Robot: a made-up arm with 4 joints. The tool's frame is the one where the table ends. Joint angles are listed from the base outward.
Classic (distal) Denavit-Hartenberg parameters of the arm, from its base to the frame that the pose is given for. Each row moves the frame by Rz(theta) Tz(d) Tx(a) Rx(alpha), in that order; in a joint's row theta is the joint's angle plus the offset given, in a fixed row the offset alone. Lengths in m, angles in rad.
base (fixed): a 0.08  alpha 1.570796  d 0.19  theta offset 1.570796
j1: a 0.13  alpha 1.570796  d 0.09  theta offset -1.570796
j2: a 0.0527  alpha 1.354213  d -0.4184  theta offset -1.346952
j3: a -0.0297  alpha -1.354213  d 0.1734  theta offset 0
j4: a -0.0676  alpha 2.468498  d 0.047  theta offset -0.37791
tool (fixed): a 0  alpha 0  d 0.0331  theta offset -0.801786
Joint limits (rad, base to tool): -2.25..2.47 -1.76..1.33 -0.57..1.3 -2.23..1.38
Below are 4 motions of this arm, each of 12 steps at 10 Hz.
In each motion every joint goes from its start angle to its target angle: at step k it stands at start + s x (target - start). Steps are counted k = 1, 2, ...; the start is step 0. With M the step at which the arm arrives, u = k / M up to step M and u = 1 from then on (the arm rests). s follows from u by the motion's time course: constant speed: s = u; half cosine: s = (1 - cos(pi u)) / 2; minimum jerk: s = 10 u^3 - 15 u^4 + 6 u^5.
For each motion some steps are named. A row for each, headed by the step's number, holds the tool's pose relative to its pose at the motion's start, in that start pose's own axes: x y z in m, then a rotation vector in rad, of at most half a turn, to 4 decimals.
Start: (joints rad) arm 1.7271 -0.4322 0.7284 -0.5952
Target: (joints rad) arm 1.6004 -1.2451 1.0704 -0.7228
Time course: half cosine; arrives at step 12
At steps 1, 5, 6, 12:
1: -0.0020 -0.0010 -0.0005 0.0006 -0.0009 0.0155
5: -0.0422 -0.0266 -0.0130 -0.0032 -0.0193 0.3333
6: -0.0557 -0.0376 -0.0190 -0.0132 -0.0261 0.4473
12: -0.0998 -0.0860 -0.0487 -0.0985 -0.0534 0.8702

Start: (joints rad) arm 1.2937 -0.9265 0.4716 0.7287
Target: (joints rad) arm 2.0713 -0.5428 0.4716 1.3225
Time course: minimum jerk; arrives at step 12
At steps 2, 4, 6, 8, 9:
2: -0.0024 0.0094 0.0112 -0.0381 0.0101 -0.0277
4: -0.0141 0.0611 0.0607 -0.2221 0.0516 -0.1713
6: -0.0311 0.1623 0.1202 -0.5130 0.0906 -0.4379
8: -0.0425 0.2735 0.1487 -0.7771 0.0920 -0.7367
9: -0.0447 0.3147 0.1514 -0.8653 0.0830 -0.8539

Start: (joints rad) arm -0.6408 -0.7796 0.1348 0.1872
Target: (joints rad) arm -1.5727 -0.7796 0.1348 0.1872
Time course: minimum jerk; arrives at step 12
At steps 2, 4, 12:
2: -0.0009 -0.0103 -0.0067 0.0310 0.0043 -0.0106
4: -0.0070 -0.0577 -0.0440 0.1835 0.0256 -0.0628
12: -0.0704 -0.1755 -0.2771 0.8741 0.1217 -0.2992

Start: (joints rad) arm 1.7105 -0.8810 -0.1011 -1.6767
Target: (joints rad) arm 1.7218 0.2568 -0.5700 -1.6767
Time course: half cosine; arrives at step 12
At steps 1, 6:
1: -0.0005 -0.0020 -0.0012 -0.0150 0.0064 -0.0103
6: -0.0305 -0.0574 -0.0236 -0.4394 0.2381 -0.2630

